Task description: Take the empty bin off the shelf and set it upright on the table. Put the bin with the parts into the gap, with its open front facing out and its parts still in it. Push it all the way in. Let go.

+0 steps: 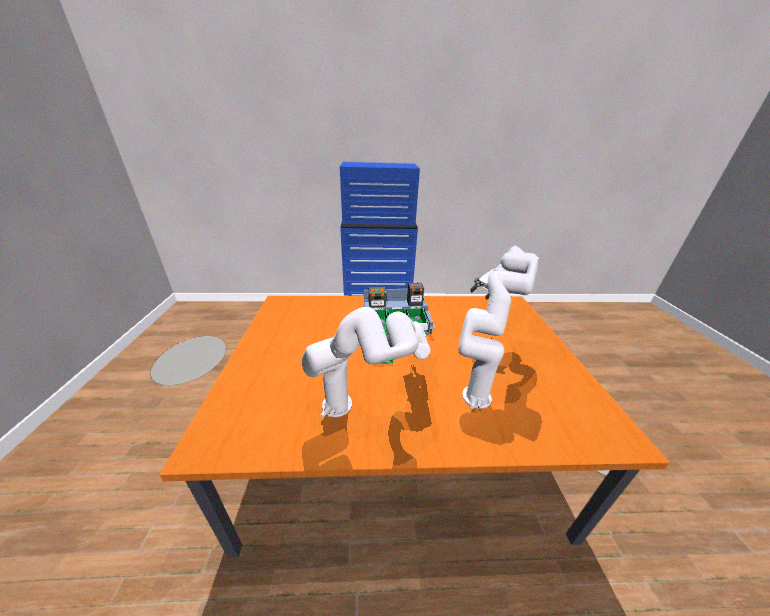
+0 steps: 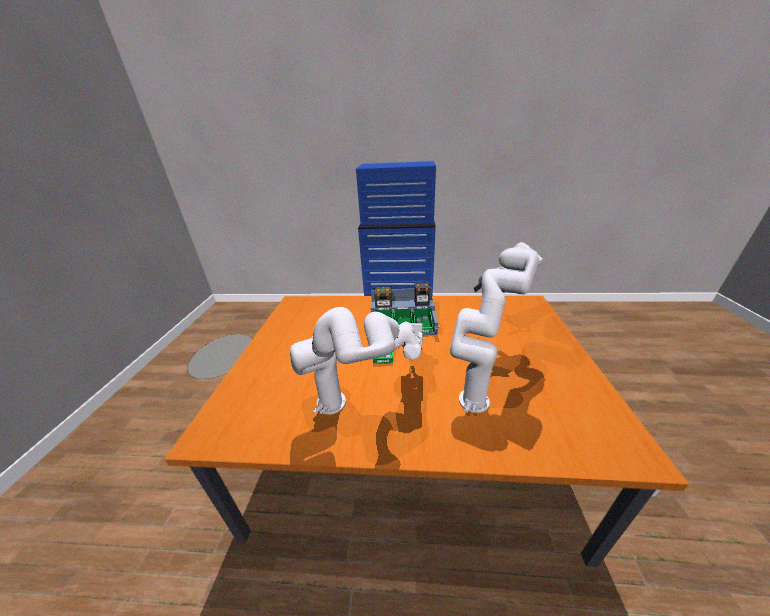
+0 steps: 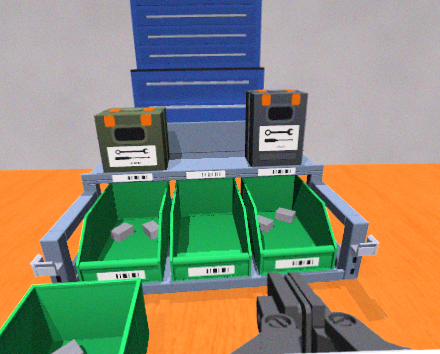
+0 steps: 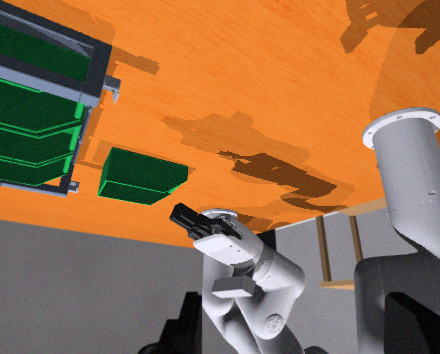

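Seen in the pictures: left gripper, fingertip midpoint: (image 3: 281,299) (image 4: 174,210); right gripper, fingertip midpoint: (image 1: 478,294) (image 2: 481,293) (image 4: 292,323); left arm's base, link origin: (image 1: 337,405) (image 2: 331,402) (image 4: 219,214); right arm's base, link origin: (image 1: 476,397) (image 2: 473,401) (image 4: 399,128).
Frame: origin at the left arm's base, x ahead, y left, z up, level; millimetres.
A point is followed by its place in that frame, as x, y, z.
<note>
The empty green bin (image 3: 210,235) @(677, -6, 9) (image 2: 404,317) @(736, 19, 12) sits in the middle bay of the grey shelf (image 3: 207,163) @(750, 35, 102) (image 4: 100,72) @(680, -220, 48), between two bins holding grey parts. The green bin with the parts (image 3: 90,307) @(467, 15, 46) (image 2: 383,360) @(327, -72, 18) (image 4: 142,172) @(437, -63, 41) stands upright on the table, in front of the shelf's left side; one grey part shows inside it. My left gripper (image 3: 281,299) @(455, -168, 144) (image 4: 174,210) @(455, -168, 144) is shut with nothing between its fingers, in front of the shelf and to the right of the parts bin. My right gripper (image 1: 481,290) @(690, -429, 306) is open and empty, high at the right, away from the bins.
An olive case (image 3: 131,139) @(657, 115, 159) and a dark grey case (image 3: 277,128) @(771, -81, 169) stand on the shelf's top board. Small brackets (image 3: 46,266) @(475, 87, 63) (image 3: 367,246) @(655, -224, 64) stick out at the shelf's sides. A blue cabinet (image 1: 378,228) (image 2: 396,228) stands behind the table (image 1: 256,417) @(-192, 262, 0).
</note>
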